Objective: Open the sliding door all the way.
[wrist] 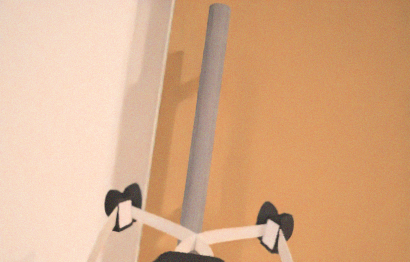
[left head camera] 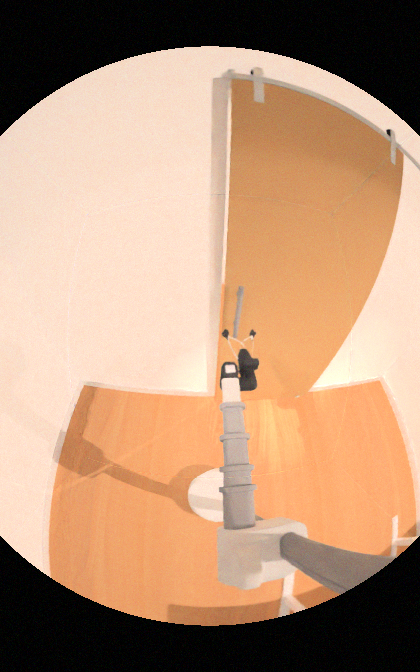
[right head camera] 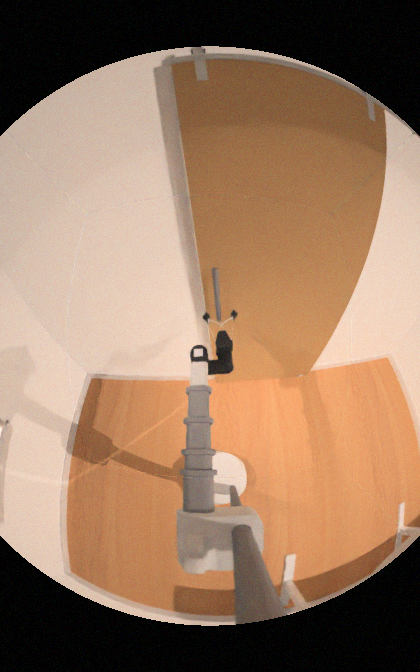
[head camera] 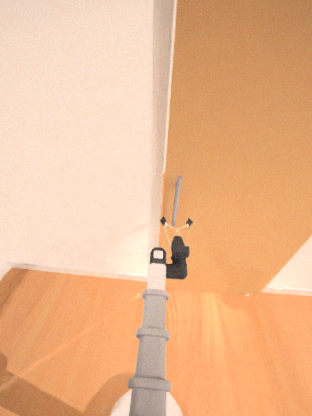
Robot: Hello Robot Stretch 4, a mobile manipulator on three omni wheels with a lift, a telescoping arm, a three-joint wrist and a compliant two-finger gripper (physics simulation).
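Where they show: gripper, fingertip midpoint: [wrist: 199, 208] [left head camera: 238, 329] [right head camera: 219, 311] [head camera: 176, 218]; robot's base, origin of the base link: [left head camera: 217, 493] [right head camera: 218, 476].
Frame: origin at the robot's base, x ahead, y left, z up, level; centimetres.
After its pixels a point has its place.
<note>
The sliding door [head camera: 240, 125] @(x 84.7, y -29.6, z 137.5 cm) [left head camera: 305, 215] @(x 84.6, y -33.3, z 150.0 cm) [right head camera: 280, 200] @(x 84.5, y -36.2, z 143.9 cm) [wrist: 320, 125] @(x 84.8, y -22.7, z 104.0 cm) is an orange-brown panel hung from a rail, its left edge beside a pale frame strip. Its grey upright bar handle [head camera: 177, 197] @(x 78.1, y -7.6, z 105.0 cm) [left head camera: 239, 307] @(x 78.1, y -7.7, z 105.0 cm) [right head camera: 216, 292] @(x 78.2, y -7.5, z 103.3 cm) [wrist: 205, 110] @(x 78.1, y -7.4, z 103.0 cm) stands near that left edge. My gripper [head camera: 176, 222] @(x 75.9, y -8.2, z 93.1 cm) [left head camera: 239, 333] @(x 75.9, y -8.2, z 93.1 cm) [right head camera: 220, 316] @(x 75.9, y -8.2, z 93.1 cm) [wrist: 199, 208] @(x 75.9, y -8.2, z 93.1 cm) is open, its fingertips spread to the left and right of the handle's lower part. In the wrist view the handle's lower end passes behind the finger strips. I cannot tell how far the fingertips are from the door's face or whether anything touches.
A white wall [head camera: 75, 125] @(x 91.7, y 42.3, z 132.7 cm) [left head camera: 145, 250] @(x 91.6, y 36.2, z 129.1 cm) [right head camera: 120, 240] @(x 91.6, y 35.6, z 132.1 cm) lies left of the door, with a pale frame strip [wrist: 135, 100] @(x 89.7, y 4.3, z 104.8 cm) along the opening. The rail [left head camera: 325, 97] [right head camera: 280, 62] runs over the door and on to the right. My extended arm [head camera: 151, 320] @(x 24.8, y 0.5, z 104.3 cm) [left head camera: 235, 450] @(x 18.1, y 0.2, z 104.6 cm) [right head camera: 199, 435] @(x 17.8, y -0.8, z 104.6 cm) reaches over the wood floor [head camera: 225, 350] @(x 42.1, y -53.7, z -2.8 cm).
</note>
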